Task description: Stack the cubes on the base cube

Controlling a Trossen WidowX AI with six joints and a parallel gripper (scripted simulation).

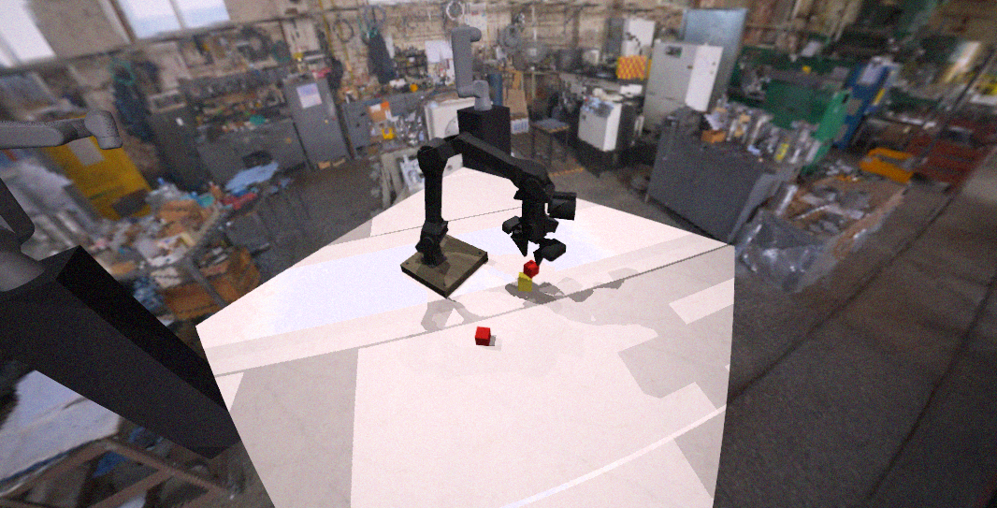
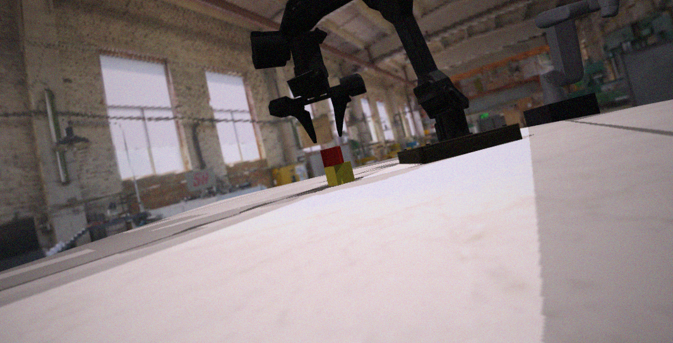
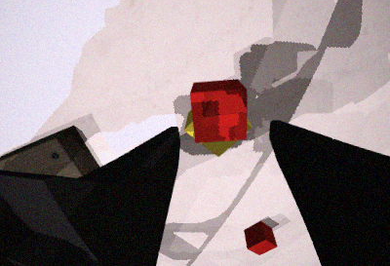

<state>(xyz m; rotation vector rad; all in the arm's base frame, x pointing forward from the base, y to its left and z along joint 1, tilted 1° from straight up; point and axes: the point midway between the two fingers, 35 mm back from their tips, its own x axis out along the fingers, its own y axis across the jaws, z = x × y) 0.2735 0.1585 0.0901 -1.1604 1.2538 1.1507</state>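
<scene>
Right now the yellow cube is 2 cm to the right of my gripper tip and 7 cm below it.
</scene>
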